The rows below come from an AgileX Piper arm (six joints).
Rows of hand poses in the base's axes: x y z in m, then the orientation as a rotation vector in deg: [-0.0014 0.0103 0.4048 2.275 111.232 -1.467]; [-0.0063 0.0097 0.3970 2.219 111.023 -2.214]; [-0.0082 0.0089 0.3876 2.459 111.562 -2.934]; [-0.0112 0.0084 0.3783 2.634 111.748 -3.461]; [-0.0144 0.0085 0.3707 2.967 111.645 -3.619]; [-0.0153 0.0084 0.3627 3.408 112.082 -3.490]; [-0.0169 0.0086 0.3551 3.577 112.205 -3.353]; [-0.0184 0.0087 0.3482 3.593 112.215 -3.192]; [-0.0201 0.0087 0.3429 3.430 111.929 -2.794]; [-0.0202 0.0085 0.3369 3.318 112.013 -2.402]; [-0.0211 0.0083 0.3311 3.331 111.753 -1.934]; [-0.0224 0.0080 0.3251 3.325 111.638 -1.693]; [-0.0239 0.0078 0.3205 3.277 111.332 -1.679]
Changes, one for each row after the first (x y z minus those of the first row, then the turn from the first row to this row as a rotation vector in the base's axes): [-0.0049 -0.0006 -0.0078 -0.555 -0.192 -0.321]; [-0.0068 -0.0014 -0.0172 -0.933 0.366 -0.830]; [-0.0098 -0.0019 -0.0265 -1.214 0.568 -1.203]; [-0.0130 -0.0018 -0.0341 -1.167 0.471 -1.513]; [-0.0139 -0.0019 -0.0421 -0.855 0.907 -1.755]; [-0.0155 -0.0017 -0.0497 -0.676 1.027 -1.806]; [-0.0170 -0.0016 -0.0566 -0.555 1.032 -1.740]; [-0.0187 -0.0016 -0.0619 -0.361 0.734 -1.439]; [-0.0188 -0.0018 -0.0679 -0.139 0.807 -1.172]; [-0.0197 -0.0020 -0.0737 0.190 0.535 -0.960]; [-0.0210 -0.0023 -0.0797 0.353 0.415 -0.841]; [-0.0225 -0.0025 -0.0843 0.334 0.108 -0.804]
